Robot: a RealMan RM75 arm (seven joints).
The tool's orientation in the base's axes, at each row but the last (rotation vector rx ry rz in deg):
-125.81, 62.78, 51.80
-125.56, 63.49, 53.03
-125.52, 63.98, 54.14
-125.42, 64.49, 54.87
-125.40, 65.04, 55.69
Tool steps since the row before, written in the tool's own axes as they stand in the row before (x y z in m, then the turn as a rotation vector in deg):
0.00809, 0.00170, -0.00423, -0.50, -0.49, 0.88
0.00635, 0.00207, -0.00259, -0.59, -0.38, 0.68
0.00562, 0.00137, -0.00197, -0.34, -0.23, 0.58
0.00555, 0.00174, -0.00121, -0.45, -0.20, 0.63
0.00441, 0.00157, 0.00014, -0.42, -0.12, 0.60
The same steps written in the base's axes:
0.00363, -0.00774, -0.00362, -0.11, 1.11, -0.11
0.00192, -0.00598, -0.00345, -0.17, 0.96, 0.07
0.00192, -0.00483, -0.00322, -0.16, 0.69, -0.08
0.00127, -0.00448, -0.00369, -0.24, 0.76, -0.03
0.00040, -0.00292, -0.00364, -0.29, 0.68, -0.04

